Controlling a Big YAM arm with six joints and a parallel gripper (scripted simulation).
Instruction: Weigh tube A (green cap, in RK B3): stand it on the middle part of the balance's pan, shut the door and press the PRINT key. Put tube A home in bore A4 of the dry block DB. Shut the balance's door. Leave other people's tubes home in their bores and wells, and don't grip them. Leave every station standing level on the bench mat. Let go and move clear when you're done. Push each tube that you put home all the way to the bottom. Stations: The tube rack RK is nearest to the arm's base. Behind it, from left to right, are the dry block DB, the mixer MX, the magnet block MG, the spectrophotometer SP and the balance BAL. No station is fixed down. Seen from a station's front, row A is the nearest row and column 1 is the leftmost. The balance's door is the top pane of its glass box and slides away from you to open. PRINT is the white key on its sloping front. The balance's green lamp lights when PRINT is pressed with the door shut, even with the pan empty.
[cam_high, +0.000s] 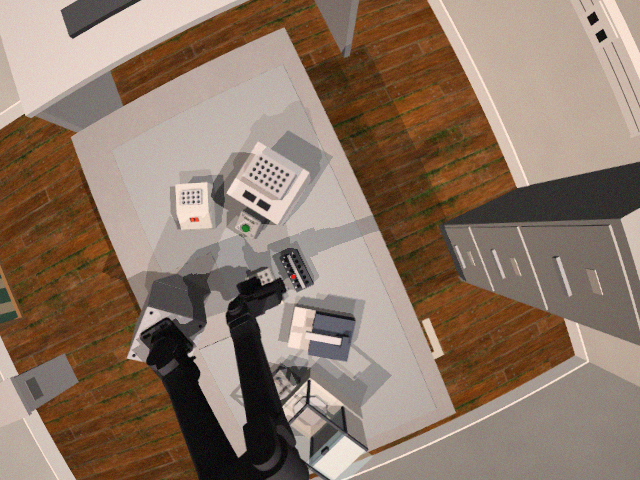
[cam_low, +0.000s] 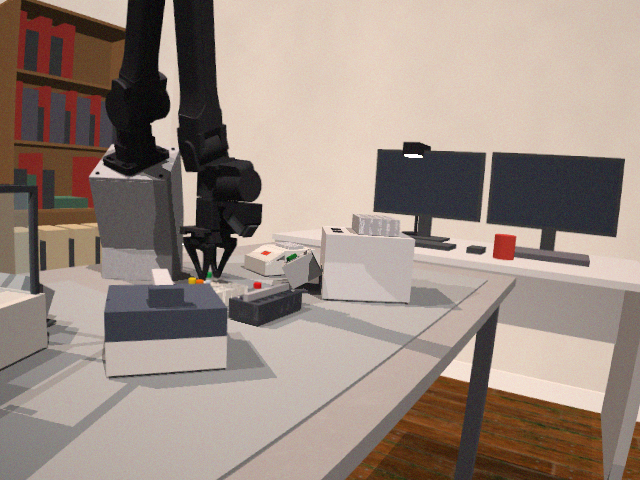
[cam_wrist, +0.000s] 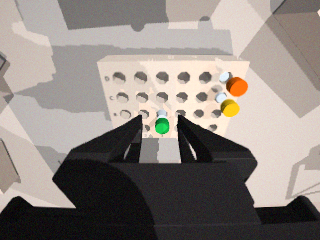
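The tube rack is 3 cm below my hand, 1 cm to the right of it and 1 cm ahead of it. Also, from my hand: spectrophotometer (23 cm to the right, 10 cm ahead, 2 cm above); then black magnet block (14 cm ahead, 3 cm below, 1 cm to the right); then white print key (30 cm to the right, 12 cm behind, 2 cm above).
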